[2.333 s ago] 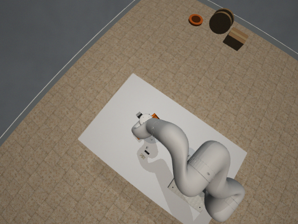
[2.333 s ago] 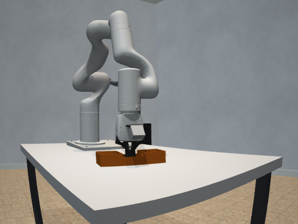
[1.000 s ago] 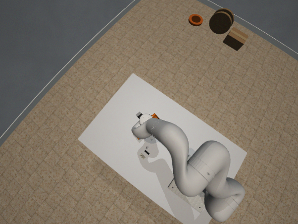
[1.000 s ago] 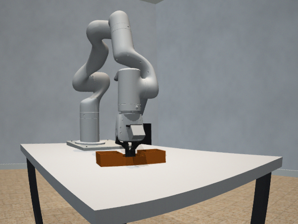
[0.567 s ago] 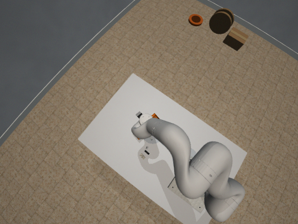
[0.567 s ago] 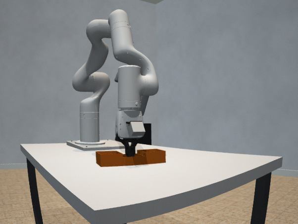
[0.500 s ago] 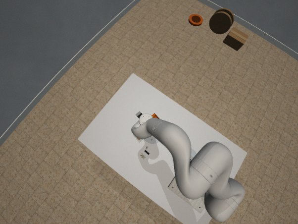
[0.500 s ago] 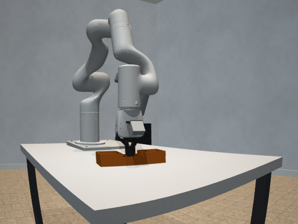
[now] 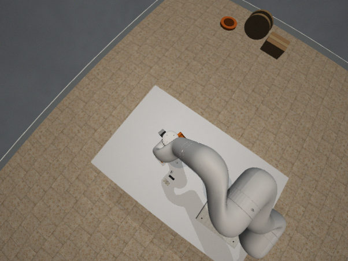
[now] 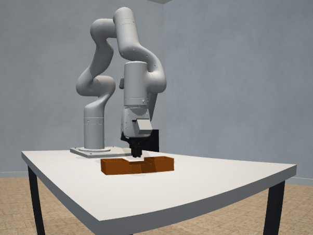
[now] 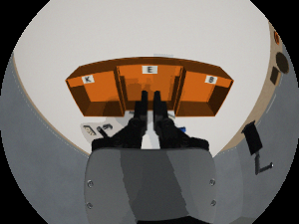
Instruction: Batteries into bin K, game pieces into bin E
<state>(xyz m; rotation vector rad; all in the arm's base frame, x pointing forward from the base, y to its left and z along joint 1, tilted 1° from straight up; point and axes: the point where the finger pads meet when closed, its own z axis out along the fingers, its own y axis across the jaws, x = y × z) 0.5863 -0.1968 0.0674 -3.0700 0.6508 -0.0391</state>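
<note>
The bin is 5 cm below my hand. The rest, counted from my hand: blue battery: 17 cm behind, 1 cm to the right, 7 cm below; black battery: 10 cm behind, 20 cm to the left, 7 cm below.
</note>
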